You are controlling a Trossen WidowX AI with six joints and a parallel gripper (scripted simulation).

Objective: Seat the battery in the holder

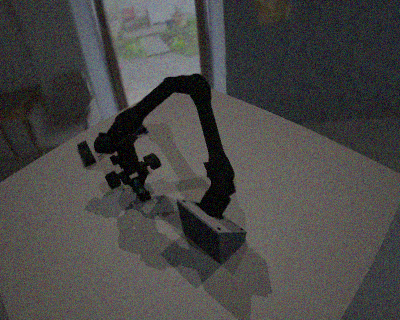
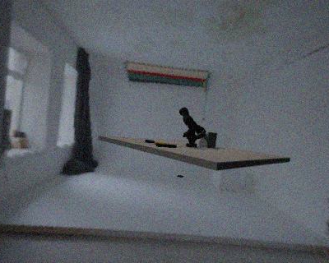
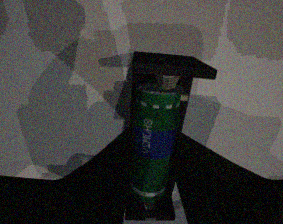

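My gripper tip is 1 cm below the battery.
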